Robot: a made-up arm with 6 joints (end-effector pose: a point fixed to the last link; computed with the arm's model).
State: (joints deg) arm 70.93 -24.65 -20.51 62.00 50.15 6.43
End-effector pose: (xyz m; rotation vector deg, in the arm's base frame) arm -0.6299 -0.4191 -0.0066 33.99 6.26 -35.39
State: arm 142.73 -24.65 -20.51 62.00 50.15 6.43
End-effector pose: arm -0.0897 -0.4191 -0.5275 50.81 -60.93 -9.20
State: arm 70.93 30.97 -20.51 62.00 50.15 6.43
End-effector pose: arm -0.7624 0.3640 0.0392 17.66 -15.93 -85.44
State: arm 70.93 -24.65 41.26 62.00 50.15 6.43
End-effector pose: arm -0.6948 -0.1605 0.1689 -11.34 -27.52 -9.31
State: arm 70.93 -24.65 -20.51 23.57 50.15 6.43
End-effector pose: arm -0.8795 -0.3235 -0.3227 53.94 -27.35 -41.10
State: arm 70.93 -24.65 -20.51 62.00 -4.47 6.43
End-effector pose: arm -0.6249 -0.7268 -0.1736 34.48 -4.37 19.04
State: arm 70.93 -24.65 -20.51 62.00 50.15 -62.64
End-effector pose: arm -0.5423 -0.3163 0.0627 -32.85 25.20 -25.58
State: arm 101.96 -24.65 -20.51 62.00 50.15 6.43
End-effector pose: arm -0.4817 -0.4191 -0.3152 42.49 -22.84 -25.18
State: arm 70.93 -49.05 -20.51 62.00 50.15 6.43
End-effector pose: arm -0.3683 -0.6500 -0.0971 39.12 15.25 -12.63
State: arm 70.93 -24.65 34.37 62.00 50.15 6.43
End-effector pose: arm -0.6799 -0.1944 0.1641 -6.26 -23.92 -12.39
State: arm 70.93 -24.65 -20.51 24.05 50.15 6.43
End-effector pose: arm -0.8777 -0.3254 -0.3181 53.71 -26.92 -41.05
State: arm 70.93 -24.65 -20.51 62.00 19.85 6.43
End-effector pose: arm -0.6691 -0.5907 -0.1003 34.92 0.35 -5.20
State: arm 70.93 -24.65 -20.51 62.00 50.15 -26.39
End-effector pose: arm -0.5896 -0.3828 0.0462 2.23 15.76 -31.70
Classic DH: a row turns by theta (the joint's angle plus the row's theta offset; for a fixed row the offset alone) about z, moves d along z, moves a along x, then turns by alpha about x. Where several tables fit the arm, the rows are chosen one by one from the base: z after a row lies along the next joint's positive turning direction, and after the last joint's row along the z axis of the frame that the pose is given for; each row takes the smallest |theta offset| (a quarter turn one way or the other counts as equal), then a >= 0, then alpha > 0; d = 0 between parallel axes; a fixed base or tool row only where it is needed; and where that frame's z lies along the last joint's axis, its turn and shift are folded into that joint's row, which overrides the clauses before.
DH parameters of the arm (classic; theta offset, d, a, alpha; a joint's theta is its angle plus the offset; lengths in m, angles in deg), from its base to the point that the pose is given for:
base (fixed): 0 0.106 0 90
joint 1: -90 -0.1054 0.1137 90
joint 2: -90 0.4778 0.0669 90
joint 3: 90 0.2876 0.0714 90
joint 4: 0 -0.4401 0.0422 90
joint 5: 90 -0.4313 0.0246 -90
joint 6: 0 -0.3769 -0.0714 -90
tool (fixed): -90 0.1133 0 0

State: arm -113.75 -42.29 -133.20 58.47 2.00 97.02
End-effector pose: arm 1.0517 -0.1481 0.5709 75.91 64.12 149.51
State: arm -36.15 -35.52 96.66 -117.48 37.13 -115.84
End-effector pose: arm -0.5101 -0.0372 0.0020 25.26 -6.14 -40.69
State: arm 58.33 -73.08 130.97 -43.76 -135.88 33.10
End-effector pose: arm -0.3180 -0.6048 0.4521 92.79 43.22 -25.00
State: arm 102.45 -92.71 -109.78 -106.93 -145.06 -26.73
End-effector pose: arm -0.5997 -0.3105 -0.9190 -72.32 -78.18 19.31
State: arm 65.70 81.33 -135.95 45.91 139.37 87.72
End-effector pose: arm -0.3374 0.4998 -0.6127 -23.95 14.20 47.99
